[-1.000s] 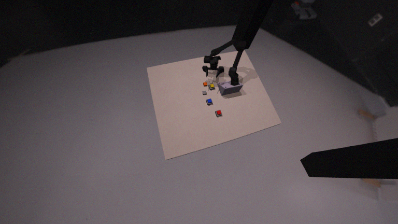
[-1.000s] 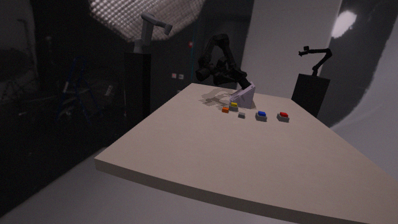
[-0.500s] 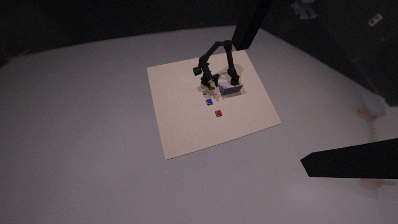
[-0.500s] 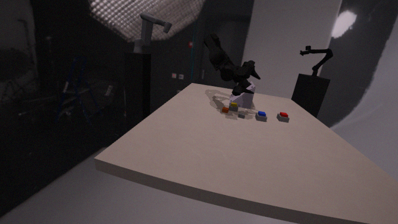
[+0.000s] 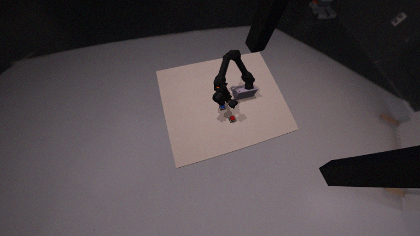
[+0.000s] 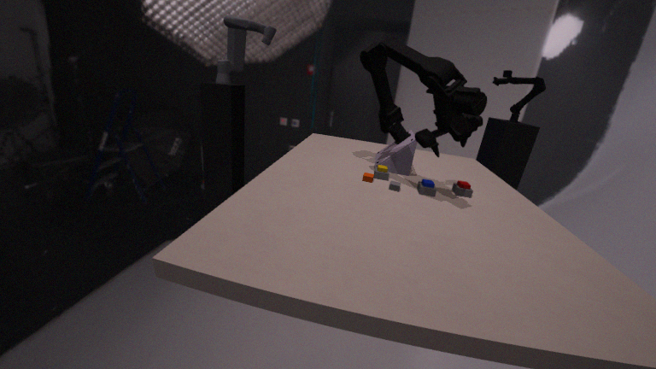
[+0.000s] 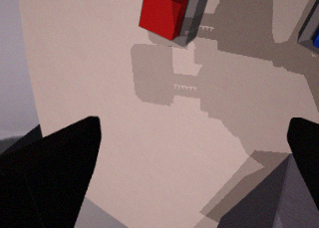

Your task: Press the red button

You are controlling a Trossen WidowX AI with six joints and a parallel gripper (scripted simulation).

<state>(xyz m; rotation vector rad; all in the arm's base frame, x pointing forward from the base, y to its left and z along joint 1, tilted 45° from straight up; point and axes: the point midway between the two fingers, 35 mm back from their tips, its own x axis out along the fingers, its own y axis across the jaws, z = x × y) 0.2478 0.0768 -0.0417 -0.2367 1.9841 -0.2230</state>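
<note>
Right now the red button is 8 cm to the left of my gripper tip and 10 cm below it. Also, from my gripper tip: grey block (4 cm ahead, 16 cm to the right, 13 cm below); then blue button (3 cm ahead, 6 cm to the right, 10 cm below); then yellow button (5 cm behind, 19 cm to the right, 10 cm below).
</note>
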